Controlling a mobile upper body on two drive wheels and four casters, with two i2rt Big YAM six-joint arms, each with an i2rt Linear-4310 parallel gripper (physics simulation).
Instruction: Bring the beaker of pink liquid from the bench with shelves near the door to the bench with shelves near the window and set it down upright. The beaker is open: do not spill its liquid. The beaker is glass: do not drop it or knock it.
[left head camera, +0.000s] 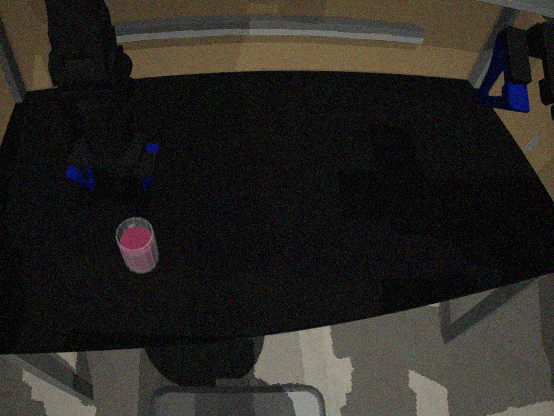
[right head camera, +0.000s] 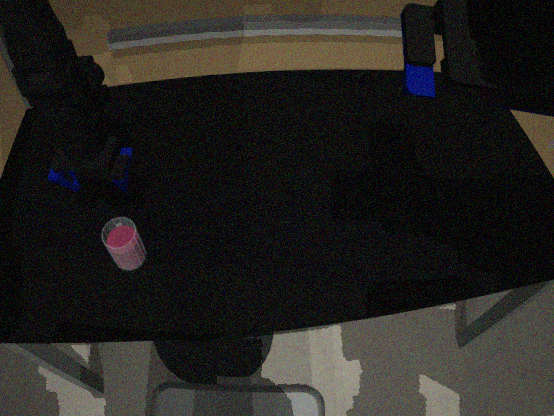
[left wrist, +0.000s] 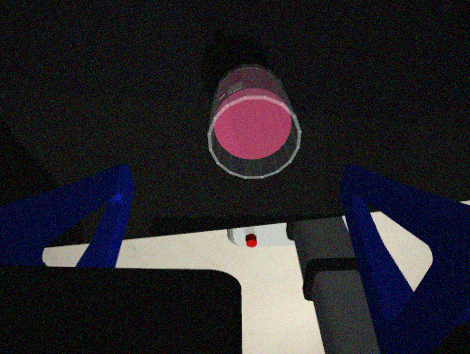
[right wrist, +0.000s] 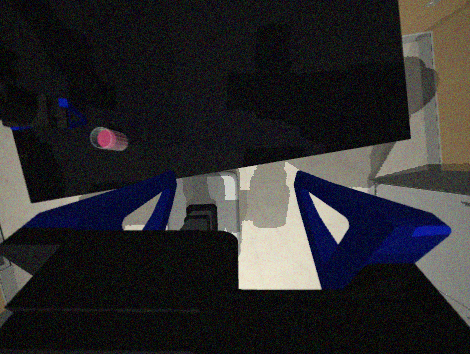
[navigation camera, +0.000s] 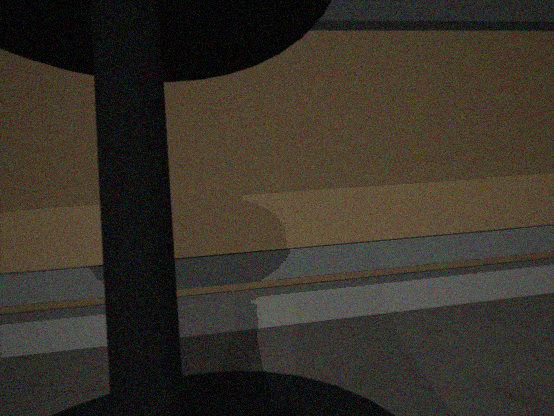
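Observation:
The glass beaker of pink liquid (left head camera: 137, 245) (right head camera: 124, 243) (left wrist: 252, 125) (right wrist: 109, 139) stands upright on the black bench top (left head camera: 300, 175) (right head camera: 280, 175) (right wrist: 200, 75), toward the left in the head views. My left gripper (left head camera: 118, 186) (right head camera: 99, 188) (left wrist: 236, 175) is open and empty. Its fingertips are short of the beaker, which is centred between and ahead of them in the left wrist view, not touching. My right gripper (right wrist: 235, 177) is open and empty, far to the right of the beaker; part of it shows at the upper right in the head views. Which bench is near the window cannot be told.
A grey shelf rail (left head camera: 270, 30) (right head camera: 260, 27) runs along the bench's far side. A round black stool seat (left head camera: 205, 357) (right head camera: 215, 355) juts out beneath the near edge. Its post (navigation camera: 135, 200) shows in the navigation view. A white cabinet (right wrist: 420, 215) stands at the right.

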